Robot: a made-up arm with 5 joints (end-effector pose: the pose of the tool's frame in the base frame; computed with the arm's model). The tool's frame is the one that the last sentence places.
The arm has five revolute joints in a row. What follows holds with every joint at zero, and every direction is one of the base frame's. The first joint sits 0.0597 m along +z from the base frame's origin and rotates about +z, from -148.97 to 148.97 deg. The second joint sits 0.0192 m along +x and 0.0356 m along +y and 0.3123 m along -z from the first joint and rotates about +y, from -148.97 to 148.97 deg. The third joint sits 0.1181 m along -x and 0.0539 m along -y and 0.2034 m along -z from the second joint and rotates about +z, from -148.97 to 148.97 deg. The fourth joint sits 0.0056 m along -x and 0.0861 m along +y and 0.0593 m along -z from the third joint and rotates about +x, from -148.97 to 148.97 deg. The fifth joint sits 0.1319 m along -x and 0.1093 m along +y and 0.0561 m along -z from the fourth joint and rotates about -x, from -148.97 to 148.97 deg. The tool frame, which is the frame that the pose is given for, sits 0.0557 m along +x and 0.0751 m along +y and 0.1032 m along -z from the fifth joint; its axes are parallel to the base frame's.
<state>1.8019 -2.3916 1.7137 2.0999 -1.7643</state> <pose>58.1 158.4 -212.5 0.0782 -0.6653 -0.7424 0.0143</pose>
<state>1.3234 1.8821 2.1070 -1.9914 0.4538</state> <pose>-50.3 -282.6 -194.7 0.1850 -0.2930 0.9010 0.2612</pose>
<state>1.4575 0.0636 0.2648 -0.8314 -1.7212</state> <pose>-226.3 -242.3 -623.1 0.2642 0.3501 0.6731 0.5955</pose>
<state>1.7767 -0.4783 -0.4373 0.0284 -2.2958</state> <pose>-215.8 -25.5 -467.0 0.7832 0.5113 0.3369 0.1083</pose>
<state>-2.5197 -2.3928 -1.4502 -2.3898 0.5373</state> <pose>-256.4 -242.3 -270.9 -0.0956 -0.2472 0.8320 0.4874</pose>
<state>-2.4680 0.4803 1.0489 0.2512 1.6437</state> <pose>284.8 266.4 -470.9 -0.2933 0.3718 -0.5140 0.7152</pose>
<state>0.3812 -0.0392 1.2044 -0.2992 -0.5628</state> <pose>-341.3 -133.3 -696.6 0.0844 0.0758 0.7084 0.6967</pose>
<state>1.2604 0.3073 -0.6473 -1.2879 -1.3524</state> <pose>-205.8 -163.2 -682.4 -0.0944 0.0981 0.2952 0.9457</pose>
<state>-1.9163 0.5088 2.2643 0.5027 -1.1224</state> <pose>-149.1 406.6 -261.2 0.8423 0.0357 0.2059 0.4969</pose>
